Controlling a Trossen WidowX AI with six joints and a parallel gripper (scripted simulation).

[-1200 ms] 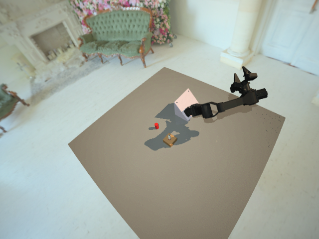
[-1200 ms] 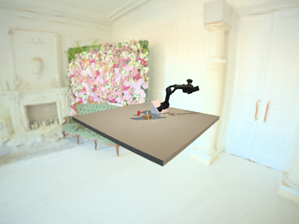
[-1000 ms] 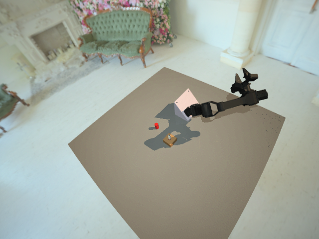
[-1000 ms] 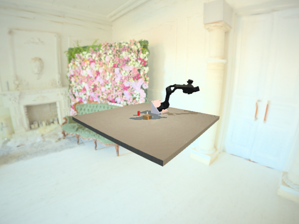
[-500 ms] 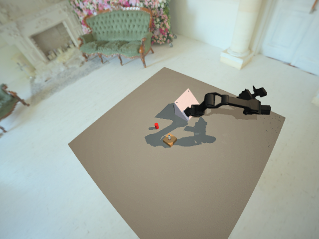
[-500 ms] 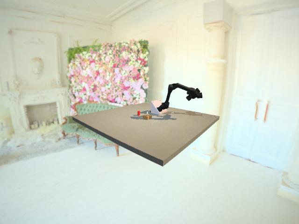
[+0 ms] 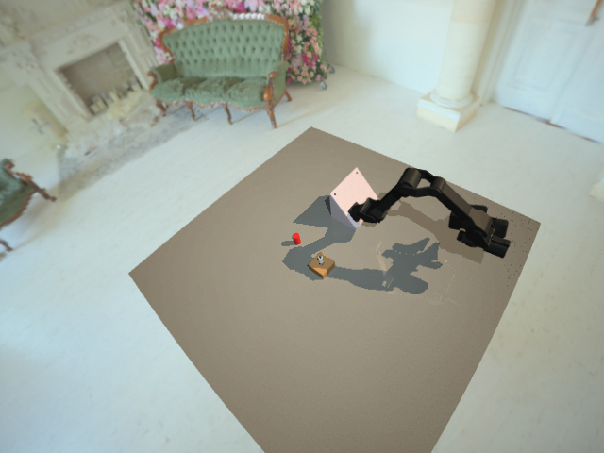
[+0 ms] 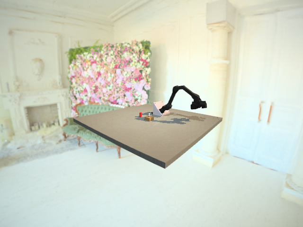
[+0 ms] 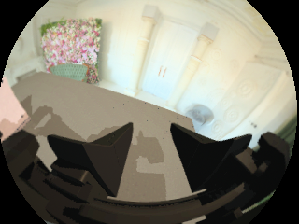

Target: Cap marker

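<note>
The red cap lies 440 mm ahead of my gripper tip, 560 mm to the right of it and 100 mm below it.
</note>
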